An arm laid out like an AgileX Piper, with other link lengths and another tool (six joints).
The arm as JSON. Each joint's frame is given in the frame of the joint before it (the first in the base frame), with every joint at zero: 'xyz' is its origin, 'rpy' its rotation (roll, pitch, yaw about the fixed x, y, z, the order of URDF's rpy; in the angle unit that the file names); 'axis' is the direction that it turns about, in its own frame. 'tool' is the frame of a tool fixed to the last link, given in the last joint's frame.
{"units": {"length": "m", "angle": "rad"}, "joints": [
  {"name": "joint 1", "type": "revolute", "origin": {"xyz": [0.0, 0.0, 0.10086], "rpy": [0.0, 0.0, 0.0]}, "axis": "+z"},
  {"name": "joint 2", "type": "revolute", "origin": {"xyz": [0.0, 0.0, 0.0], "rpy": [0.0, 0.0, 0.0]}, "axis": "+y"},
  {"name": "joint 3", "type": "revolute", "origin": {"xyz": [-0.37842, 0.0, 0.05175], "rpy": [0.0, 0.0, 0.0]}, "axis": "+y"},
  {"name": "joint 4", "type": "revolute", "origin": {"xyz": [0.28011, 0.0, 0.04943], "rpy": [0.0, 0.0, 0.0]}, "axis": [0.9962, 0.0, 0.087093]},
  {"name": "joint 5", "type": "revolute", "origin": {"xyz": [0.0, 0.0, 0.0], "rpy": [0.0, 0.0, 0.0]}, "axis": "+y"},
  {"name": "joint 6", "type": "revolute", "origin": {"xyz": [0.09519, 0.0, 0.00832], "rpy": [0.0, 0.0, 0.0]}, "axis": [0.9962, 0.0, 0.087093]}
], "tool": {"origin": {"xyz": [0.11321, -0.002, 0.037], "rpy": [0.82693, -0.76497, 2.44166]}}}
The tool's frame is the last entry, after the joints.
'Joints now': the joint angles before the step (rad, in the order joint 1, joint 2, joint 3, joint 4, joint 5, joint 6). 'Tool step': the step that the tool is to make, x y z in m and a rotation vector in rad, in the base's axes. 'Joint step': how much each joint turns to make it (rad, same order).
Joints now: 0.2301 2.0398 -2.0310 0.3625 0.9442 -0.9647
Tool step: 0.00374 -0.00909 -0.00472 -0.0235 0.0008 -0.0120
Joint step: -0.0098 0.0042 0.0001 -0.0236 0.0015 0.0013
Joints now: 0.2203 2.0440 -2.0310 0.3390 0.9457 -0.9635
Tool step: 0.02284 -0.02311 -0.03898 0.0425 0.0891 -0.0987
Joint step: -0.0414 0.0625 0.0000 0.0119 -0.0049 0.0764
